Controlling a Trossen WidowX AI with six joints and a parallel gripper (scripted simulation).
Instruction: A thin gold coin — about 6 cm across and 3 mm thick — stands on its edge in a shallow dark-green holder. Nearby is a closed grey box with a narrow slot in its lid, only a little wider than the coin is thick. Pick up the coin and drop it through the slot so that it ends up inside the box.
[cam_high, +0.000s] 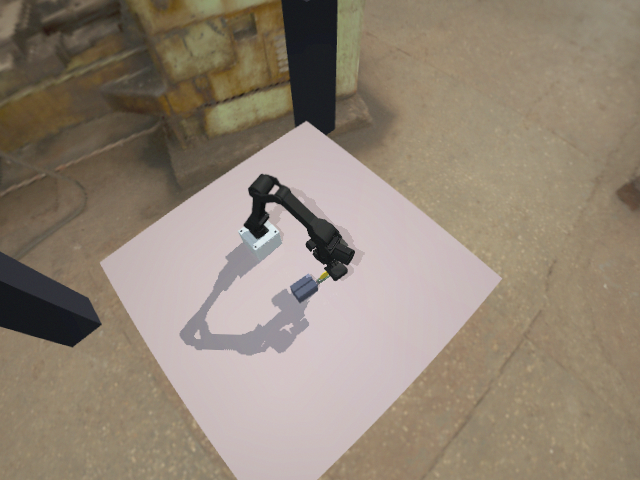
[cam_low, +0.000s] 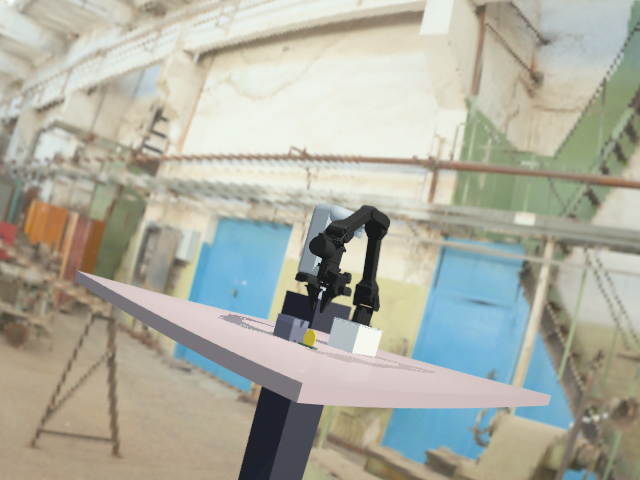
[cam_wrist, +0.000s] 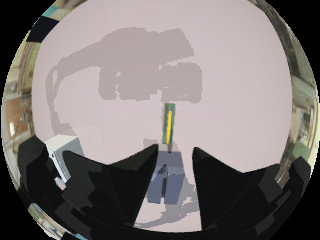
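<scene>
My gripper tip is now 1 cm past the gold coin and 9 cm above it.
</scene>
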